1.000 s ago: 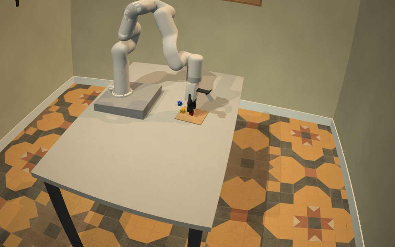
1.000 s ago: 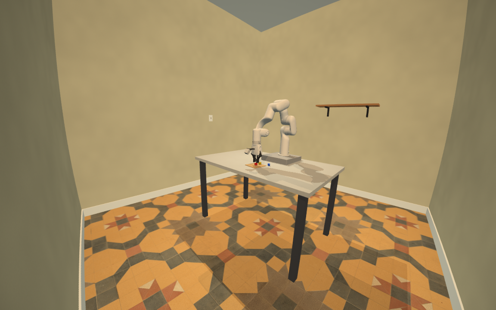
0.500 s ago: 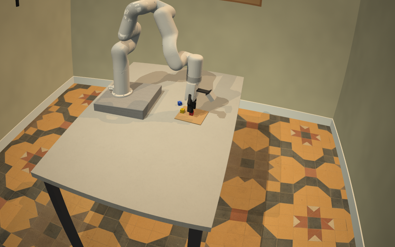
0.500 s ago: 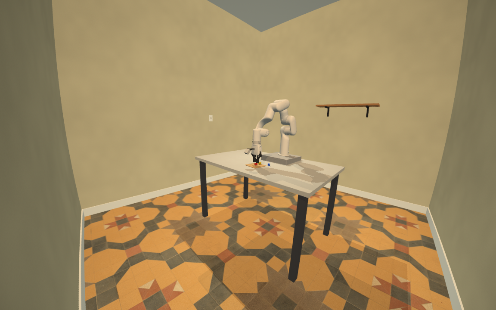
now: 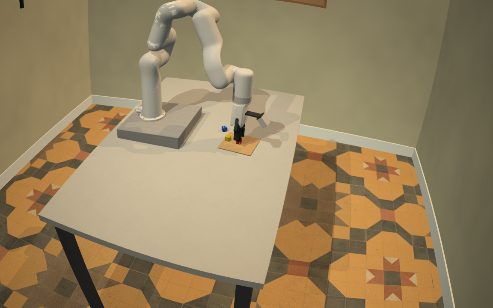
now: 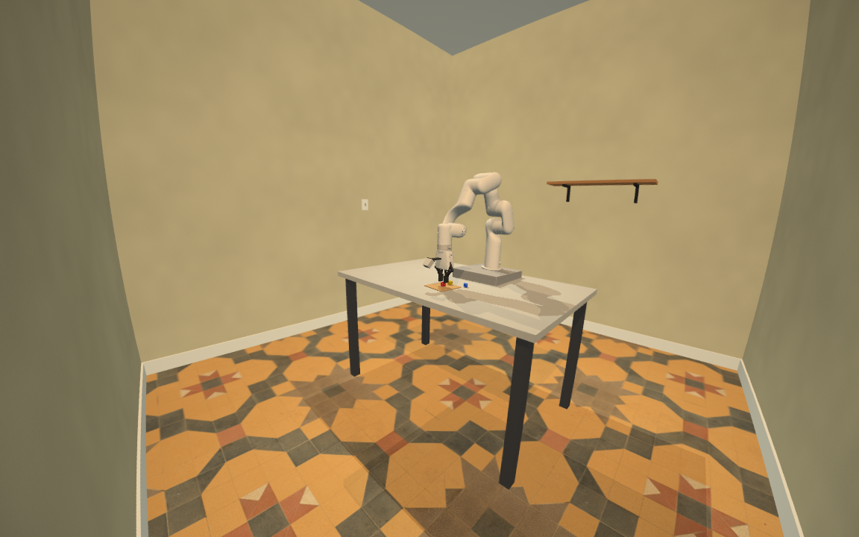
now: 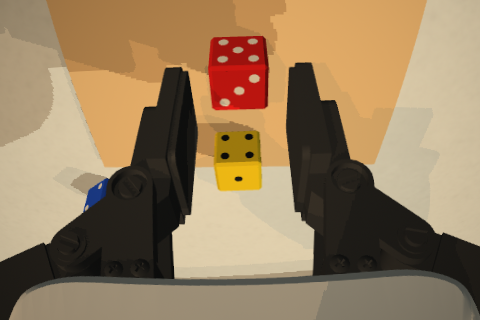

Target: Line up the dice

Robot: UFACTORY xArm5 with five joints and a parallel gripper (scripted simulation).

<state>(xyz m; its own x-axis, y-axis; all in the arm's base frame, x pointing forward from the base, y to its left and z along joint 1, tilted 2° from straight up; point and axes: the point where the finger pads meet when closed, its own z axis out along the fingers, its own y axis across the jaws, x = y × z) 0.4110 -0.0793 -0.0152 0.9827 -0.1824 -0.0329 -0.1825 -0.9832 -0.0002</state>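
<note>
Now: the red die 30 mm below my hand. From my hand the other things lie so: blue die: 70 mm behind, 90 mm to the left, 40 mm below; yellow die: 50 mm behind, 10 mm to the left, 30 mm below; mat: 40 mm below.
</note>
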